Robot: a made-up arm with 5 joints.
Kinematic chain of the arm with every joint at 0, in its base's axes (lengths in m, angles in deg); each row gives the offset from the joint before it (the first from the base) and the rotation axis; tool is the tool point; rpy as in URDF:
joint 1: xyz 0 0 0.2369 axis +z
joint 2: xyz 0 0 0 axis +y
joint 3: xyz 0.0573 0 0.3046 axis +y
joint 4: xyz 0.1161 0 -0.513 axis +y
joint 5: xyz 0.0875 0 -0.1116 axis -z
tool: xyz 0 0 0 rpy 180 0 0
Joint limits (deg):
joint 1: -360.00..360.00
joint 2: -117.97..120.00
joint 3: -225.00..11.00
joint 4: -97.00..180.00
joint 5: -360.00..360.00
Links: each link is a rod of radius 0.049 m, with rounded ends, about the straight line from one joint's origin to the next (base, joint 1, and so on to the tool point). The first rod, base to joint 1, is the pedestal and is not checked.
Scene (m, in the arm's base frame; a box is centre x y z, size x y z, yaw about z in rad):
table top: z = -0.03
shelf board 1: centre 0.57 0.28 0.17 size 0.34 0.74 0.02 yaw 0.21
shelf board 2: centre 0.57 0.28 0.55 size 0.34 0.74 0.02 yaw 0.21
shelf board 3: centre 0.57 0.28 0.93 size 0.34 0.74 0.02 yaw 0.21
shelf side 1: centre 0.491 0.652 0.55 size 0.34 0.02 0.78 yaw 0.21
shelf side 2: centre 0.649 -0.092 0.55 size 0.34 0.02 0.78 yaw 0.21
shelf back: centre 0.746 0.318 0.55 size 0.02 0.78 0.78 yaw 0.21
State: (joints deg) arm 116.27 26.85 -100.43 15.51 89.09
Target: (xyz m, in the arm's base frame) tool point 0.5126 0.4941 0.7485
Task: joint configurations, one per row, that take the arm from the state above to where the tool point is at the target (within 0.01 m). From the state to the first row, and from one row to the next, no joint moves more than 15 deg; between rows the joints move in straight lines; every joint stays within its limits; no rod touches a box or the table.
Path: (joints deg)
1: 105.26 14.44 -92.48 16.09 89.09
2: 94.25 2.03 -84.54 16.66 89.09
3: 83.24 -10.39 -76.59 17.24 89.09
4: 72.23 -22.80 -68.65 17.81 89.09
5: 61.21 -35.21 -60.70 18.39 89.09
6: 55.46 -21.96 -73.13 16.86 89.09
7: 49.70 -8.71 -85.55 15.34 89.09
8: 43.95 4.55 -97.98 13.82 89.09

